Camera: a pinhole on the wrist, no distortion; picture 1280 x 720 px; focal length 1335.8 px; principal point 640.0 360.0 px. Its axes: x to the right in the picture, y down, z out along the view. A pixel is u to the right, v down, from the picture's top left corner.
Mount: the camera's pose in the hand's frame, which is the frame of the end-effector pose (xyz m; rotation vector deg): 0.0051 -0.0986 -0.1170 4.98 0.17 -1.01
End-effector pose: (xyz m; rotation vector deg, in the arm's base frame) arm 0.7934 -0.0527 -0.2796 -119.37 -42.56 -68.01
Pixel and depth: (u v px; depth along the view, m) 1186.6 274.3 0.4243
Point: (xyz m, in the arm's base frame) 0.9139 0.3091 -0.2040
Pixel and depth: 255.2 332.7 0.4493
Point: 0.8115 0.2661 -0.4877
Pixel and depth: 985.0 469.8 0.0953
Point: 0.7231 0.0009 -0.2208
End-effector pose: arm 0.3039 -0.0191 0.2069 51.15 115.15 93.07
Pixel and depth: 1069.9 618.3 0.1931
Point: 0.2893 0.0746 0.1169
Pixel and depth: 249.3 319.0 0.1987
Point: 0.3678 -0.0130 0.0663
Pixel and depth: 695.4 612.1 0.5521
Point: 0.5653 0.3104 0.0612
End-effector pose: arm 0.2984 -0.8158 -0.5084 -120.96 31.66 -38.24
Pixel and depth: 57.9 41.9 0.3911
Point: 0.3722 -0.4391 -0.5060
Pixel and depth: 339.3 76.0 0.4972
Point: 0.4859 -0.4001 -0.5253
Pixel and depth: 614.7 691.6 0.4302
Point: 0.5050 -0.6120 -0.6485
